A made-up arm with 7 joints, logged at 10 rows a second.
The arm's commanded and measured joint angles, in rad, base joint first. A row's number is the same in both.
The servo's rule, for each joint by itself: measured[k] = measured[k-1] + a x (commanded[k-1-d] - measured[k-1]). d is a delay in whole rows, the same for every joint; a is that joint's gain. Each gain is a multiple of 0.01, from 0.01 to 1. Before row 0 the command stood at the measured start. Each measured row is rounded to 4 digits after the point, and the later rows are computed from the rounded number. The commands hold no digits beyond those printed.
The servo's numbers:
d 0
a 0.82 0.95 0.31 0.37 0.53 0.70 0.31
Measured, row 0: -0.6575, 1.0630, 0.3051, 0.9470, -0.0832, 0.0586, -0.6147
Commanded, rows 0 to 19: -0.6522, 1.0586, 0.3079, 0.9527, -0.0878, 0.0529, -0.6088; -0.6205, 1.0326, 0.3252, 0.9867, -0.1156, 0.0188, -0.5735; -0.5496, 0.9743, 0.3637, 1.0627, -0.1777, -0.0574, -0.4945; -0.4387, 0.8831, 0.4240, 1.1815, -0.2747, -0.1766, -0.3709; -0.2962, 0.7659, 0.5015, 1.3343, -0.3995, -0.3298, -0.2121; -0.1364, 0.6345, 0.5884, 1.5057, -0.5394, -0.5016, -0.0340; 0.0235, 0.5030, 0.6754, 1.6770, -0.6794, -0.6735, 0.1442; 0.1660, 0.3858, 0.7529, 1.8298, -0.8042, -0.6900, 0.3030; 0.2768, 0.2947, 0.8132, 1.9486, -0.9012, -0.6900, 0.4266; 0.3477, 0.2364, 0.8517, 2.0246, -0.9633, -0.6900, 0.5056; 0.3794, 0.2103, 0.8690, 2.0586, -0.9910, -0.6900, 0.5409; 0.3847, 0.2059, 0.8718, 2.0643, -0.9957, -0.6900, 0.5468; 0.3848, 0.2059, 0.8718, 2.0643, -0.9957, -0.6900, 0.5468; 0.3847, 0.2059, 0.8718, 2.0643, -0.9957, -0.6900, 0.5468; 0.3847, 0.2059, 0.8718, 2.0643, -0.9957, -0.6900, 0.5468; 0.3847, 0.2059, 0.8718, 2.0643, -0.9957, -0.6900, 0.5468; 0.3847, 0.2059, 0.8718, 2.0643, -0.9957, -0.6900, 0.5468; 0.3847, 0.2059, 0.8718, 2.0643, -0.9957, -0.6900, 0.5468; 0.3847, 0.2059, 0.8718, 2.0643, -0.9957, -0.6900, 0.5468; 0.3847, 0.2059, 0.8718, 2.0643, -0.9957, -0.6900, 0.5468
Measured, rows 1 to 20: -0.6532, 1.0588, 0.3060, 0.9491, -0.0856, 0.0546, -0.6129; -0.6264, 1.0339, 0.3120, 0.9630, -0.1015, 0.0295, -0.6007; -0.5634, 0.9773, 0.3280, 0.9999, -0.1419, -0.0313, -0.5678; -0.4611, 0.8878, 0.3578, 1.0671, -0.2123, -0.1330, -0.5068; -0.3259, 0.7720, 0.4023, 1.1660, -0.3115, -0.2708, -0.4154; -0.1705, 0.6414, 0.4600, 1.2917, -0.4323, -0.4324, -0.2972; -0.0114, 0.5099, 0.5268, 1.4343, -0.5633, -0.6012, -0.1604; 0.1341, 0.3920, 0.5969, 1.5806, -0.6910, -0.6634, -0.0167; 0.2511, 0.2996, 0.6640, 1.7168, -0.8024, -0.6820, 0.1207; 0.3303, 0.2396, 0.7222, 1.8307, -0.8877, -0.6876, 0.2400; 0.3706, 0.2118, 0.7677, 1.9150, -0.9424, -0.6893, 0.3333; 0.3822, 0.2062, 0.8000, 1.9702, -0.9706, -0.6898, 0.3995; 0.3843, 0.2059, 0.8223, 2.0050, -0.9839, -0.6899, 0.4452; 0.3846, 0.2059, 0.8376, 2.0269, -0.9902, -0.6900, 0.4767; 0.3847, 0.2059, 0.8482, 2.0407, -0.9931, -0.6900, 0.4984; 0.3847, 0.2059, 0.8555, 2.0494, -0.9945, -0.6900, 0.5134; 0.3847, 0.2059, 0.8606, 2.0549, -0.9951, -0.6900, 0.5238; 0.3847, 0.2059, 0.8641, 2.0584, -0.9954, -0.6900, 0.5309; 0.3847, 0.2059, 0.8665, 2.0606, -0.9956, -0.6900, 0.5358; 0.3847, 0.2059, 0.8681, 2.0620, -0.9957, -0.6900, 0.5392
